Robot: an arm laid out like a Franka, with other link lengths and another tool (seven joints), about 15 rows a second.
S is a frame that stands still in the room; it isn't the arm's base.
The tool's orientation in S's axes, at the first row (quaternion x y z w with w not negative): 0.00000 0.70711 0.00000 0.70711
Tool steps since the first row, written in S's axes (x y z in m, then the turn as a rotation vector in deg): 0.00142 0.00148 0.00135 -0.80 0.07 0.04; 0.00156 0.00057 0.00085 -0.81 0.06 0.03; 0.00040 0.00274 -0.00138 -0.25 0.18 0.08; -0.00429 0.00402 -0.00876 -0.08 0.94 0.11; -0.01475 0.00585 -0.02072 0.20 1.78 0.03; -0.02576 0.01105 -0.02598 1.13 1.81 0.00; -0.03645 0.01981 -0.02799 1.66 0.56 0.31; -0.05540 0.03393 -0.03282 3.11 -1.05 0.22
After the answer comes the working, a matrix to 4 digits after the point.
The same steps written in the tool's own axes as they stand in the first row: -0.00135 0.00148 0.00142 -0.04 0.07 -0.80; -0.00085 0.00057 0.00156 -0.03 0.06 -0.81; 0.00138 0.00274 0.00040 -0.08 0.18 -0.25; 0.00876 0.00402 -0.00429 -0.11 0.94 -0.08; 0.02072 0.00585 -0.01475 -0.03 1.78 0.20; 0.02598 0.01105 -0.02576 0.00 1.81 1.13; 0.02799 0.01981 -0.03645 -0.31 0.56 1.66; 0.03282 0.03393 -0.05540 -0.22 -1.05 3.11
The tool's axes in the first row as the columns of a matrix, in S's axes (rounded; the answer above uses it unrounded):
0.0000 0.0000 1.0000
0.0000 1.0000 0.0000
-1.0000 0.0000 0.0000

